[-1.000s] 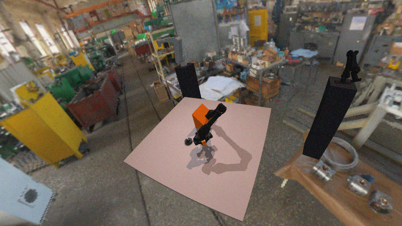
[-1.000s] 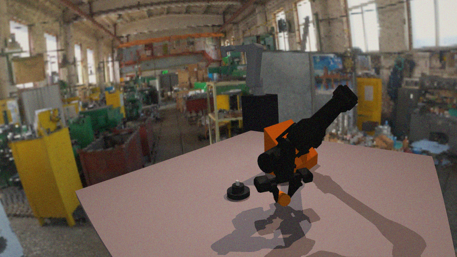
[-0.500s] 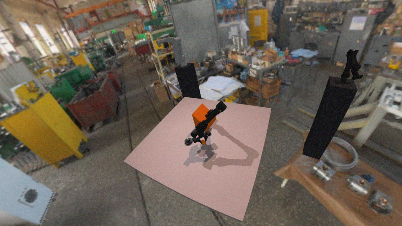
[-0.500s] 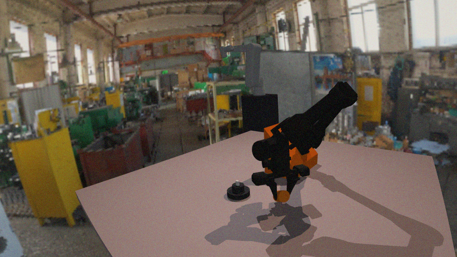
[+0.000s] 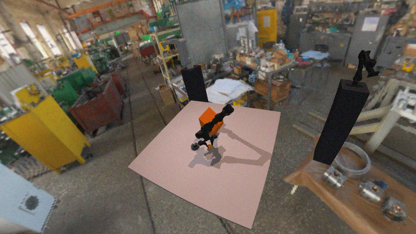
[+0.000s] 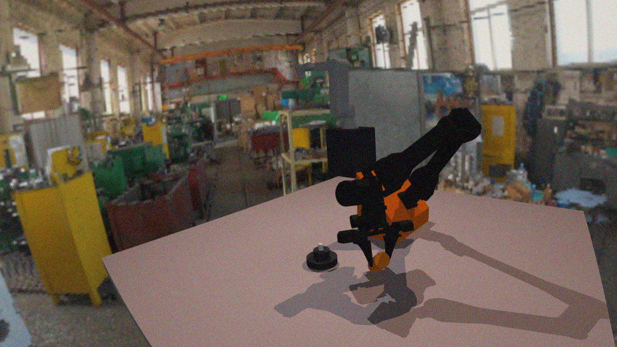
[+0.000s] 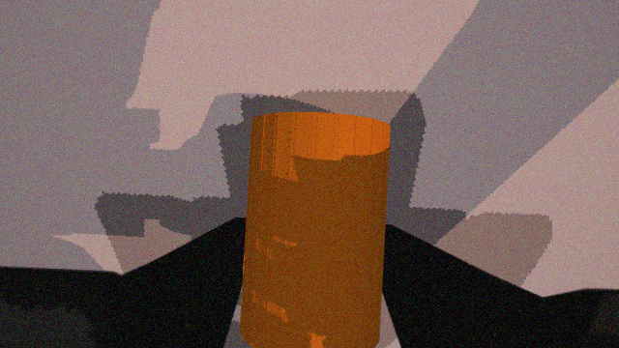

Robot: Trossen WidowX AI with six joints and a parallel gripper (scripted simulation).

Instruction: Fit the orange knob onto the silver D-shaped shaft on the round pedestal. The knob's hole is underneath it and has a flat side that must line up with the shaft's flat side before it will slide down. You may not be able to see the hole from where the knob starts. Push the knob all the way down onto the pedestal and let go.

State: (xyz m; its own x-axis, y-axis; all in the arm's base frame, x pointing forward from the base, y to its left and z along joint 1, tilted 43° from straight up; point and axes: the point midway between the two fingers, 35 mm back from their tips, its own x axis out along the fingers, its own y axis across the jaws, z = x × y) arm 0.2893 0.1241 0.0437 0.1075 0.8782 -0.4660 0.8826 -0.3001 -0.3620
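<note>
My gripper tip is now 5 cm short of the black round pedestal and 16 cm to the left of it. The rest, counted from my gripper tip: orange knob (1 cm above).
</note>
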